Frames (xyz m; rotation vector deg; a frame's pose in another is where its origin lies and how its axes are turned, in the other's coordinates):
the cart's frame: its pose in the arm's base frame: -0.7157 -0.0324 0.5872 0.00 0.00 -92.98
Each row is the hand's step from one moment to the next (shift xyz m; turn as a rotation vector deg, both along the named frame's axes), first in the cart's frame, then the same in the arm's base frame.
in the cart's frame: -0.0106 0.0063 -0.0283 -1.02 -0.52 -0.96
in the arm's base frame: 0.0068 0.0103 -0.0283 -0.47 1.05 -0.96
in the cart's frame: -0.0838 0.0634 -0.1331 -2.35 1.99 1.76
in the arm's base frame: 0.0677 0.0804 -0.1331 2.11 2.24 1.76
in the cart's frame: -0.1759 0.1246 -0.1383 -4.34 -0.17 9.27
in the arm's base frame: 0.1336 0.1692 -0.1383 0.06 4.34 9.27
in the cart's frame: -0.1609 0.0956 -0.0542 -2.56 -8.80 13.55
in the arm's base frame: 0.1038 0.1557 -0.0542 -8.66 3.01 13.55
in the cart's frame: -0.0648 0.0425 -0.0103 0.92 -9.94 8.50
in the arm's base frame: 0.0458 0.0625 -0.0103 -9.97 -0.40 8.50
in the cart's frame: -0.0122 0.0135 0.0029 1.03 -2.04 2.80
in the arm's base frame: 0.0141 0.0115 0.0029 -2.09 -0.92 2.80
